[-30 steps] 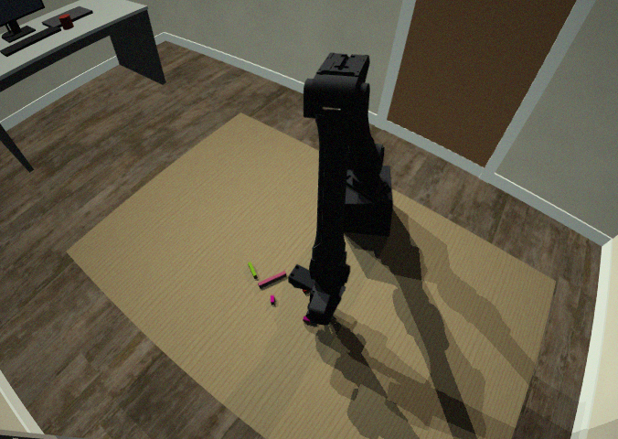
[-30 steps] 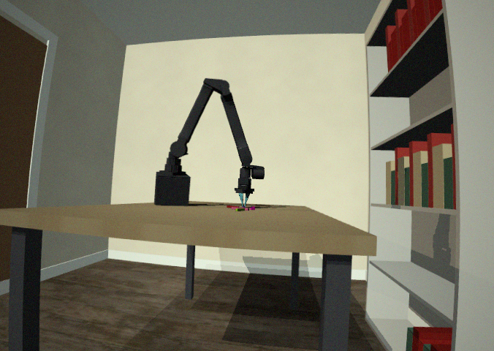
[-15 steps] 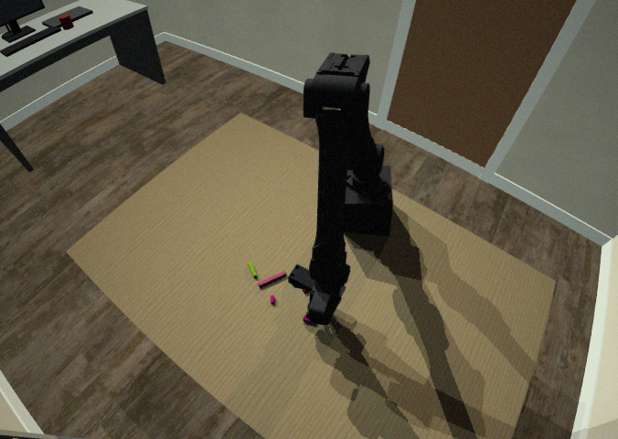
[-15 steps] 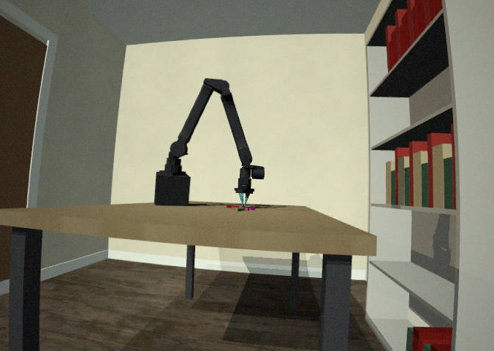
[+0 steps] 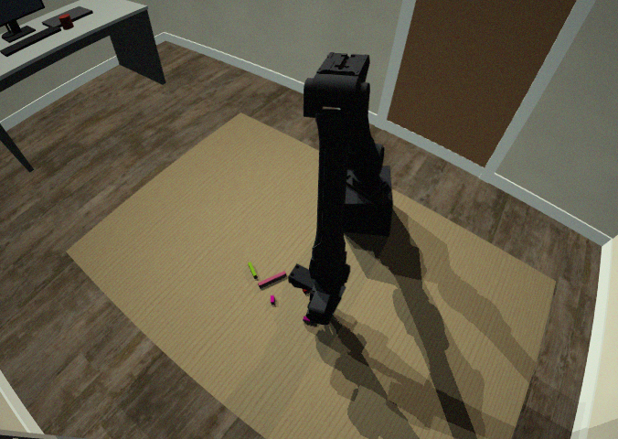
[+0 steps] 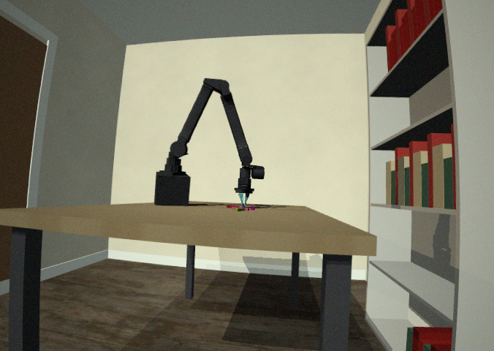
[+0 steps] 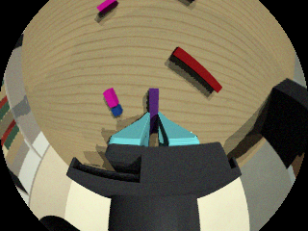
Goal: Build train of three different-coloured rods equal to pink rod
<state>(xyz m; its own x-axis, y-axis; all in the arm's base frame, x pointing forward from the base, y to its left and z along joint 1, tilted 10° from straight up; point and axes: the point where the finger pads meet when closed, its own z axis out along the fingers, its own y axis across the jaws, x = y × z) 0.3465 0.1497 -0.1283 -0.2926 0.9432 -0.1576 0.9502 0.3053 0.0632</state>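
Right now my hand is 50 mm short of the blue rod and 10 mm above it. Also, from my hand: red rod (70 mm to the right, 30 mm behind, 10 mm below); pink rod (170 mm to the right, 50 mm ahead, 10 mm below); purple rod (10 mm to the right).
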